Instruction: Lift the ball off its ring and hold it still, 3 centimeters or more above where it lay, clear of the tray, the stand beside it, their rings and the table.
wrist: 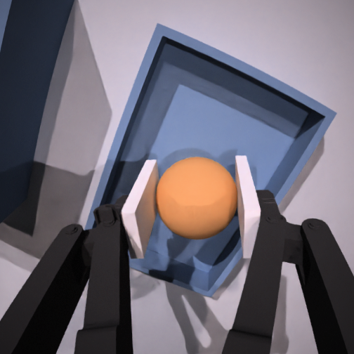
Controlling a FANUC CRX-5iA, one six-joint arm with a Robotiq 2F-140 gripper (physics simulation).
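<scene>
The orange ball [197,198] is in the blue tray [245,73], in the lower middle of the wrist view. My gripper [196,176] is shut on the ball, with one pale pad against its left side and the other against its right. The ball appears low inside the tray, its shadow on the tray floor close around it. The ring under the ball is hidden, and any small gap below the ball cannot be seen.
A tall blue block, seemingly the stand [37,95], rises at the left edge, beside the tray. The tray's walls surround the ball, near my finger pads on both sides. The pale table [310,40] lies around the tray.
</scene>
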